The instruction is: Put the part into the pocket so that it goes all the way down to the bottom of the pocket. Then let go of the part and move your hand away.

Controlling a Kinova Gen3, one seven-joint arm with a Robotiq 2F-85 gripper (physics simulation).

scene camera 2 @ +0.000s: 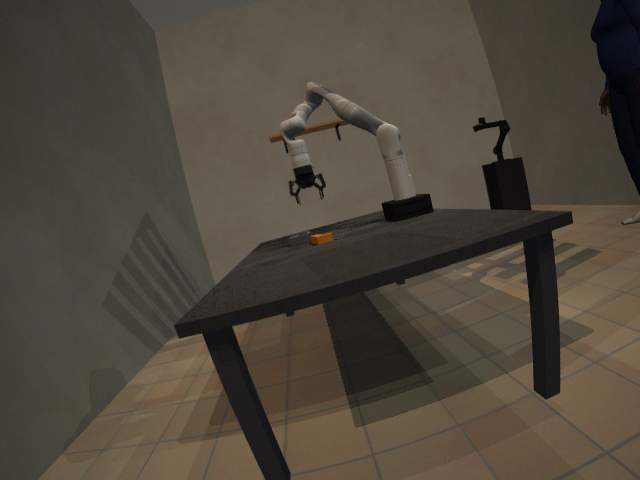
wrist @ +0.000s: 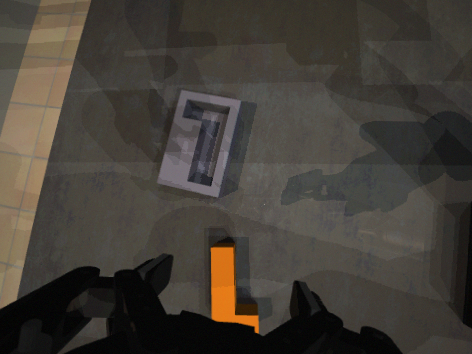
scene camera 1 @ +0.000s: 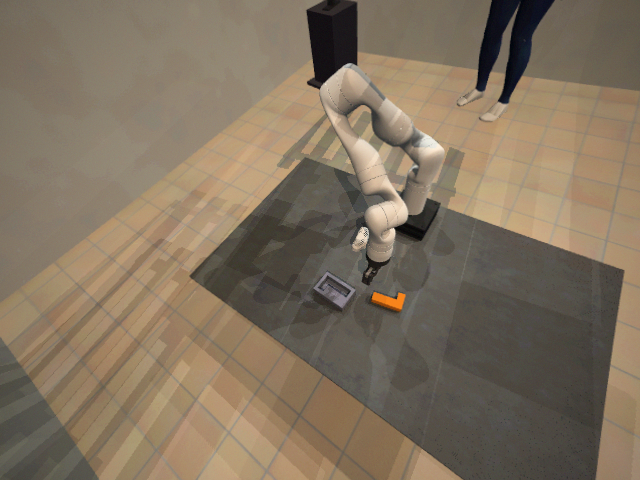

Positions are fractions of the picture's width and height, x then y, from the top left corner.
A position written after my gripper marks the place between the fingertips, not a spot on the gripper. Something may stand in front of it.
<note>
My gripper (wrist: 0.49, 0.80) is open, holding nothing. Also in view: an orange part (wrist: 0.47, 0.73). Further things: a grey pocket block (scene camera 1: 0.52, 0.61).
The grey pocket block shows as well in the wrist view (wrist: 0.42, 0.42).
</note>
